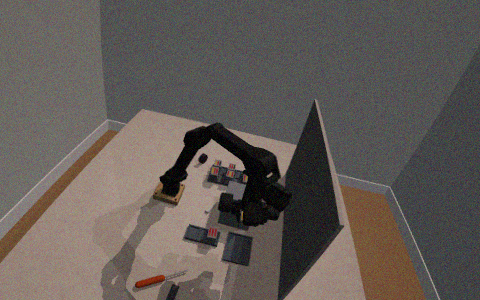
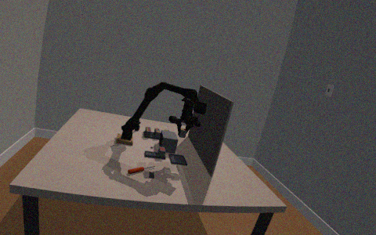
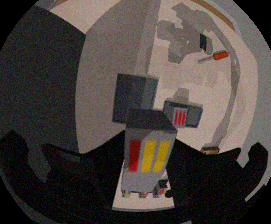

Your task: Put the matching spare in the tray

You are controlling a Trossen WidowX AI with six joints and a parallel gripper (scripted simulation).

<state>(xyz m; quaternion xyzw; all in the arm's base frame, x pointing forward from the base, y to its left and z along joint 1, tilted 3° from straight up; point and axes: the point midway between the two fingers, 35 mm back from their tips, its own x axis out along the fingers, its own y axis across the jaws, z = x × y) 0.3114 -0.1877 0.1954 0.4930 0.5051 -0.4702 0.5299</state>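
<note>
The dark grey tray lies 10 mm ahead of my gripper tip and 170 mm below it. Round my gripper tip: light grey mounted unit: 30 mm behind, 190 mm to the left, 120 mm below; dark panel: 190 mm ahead, 170 mm to the left, 50 mm above.
</note>
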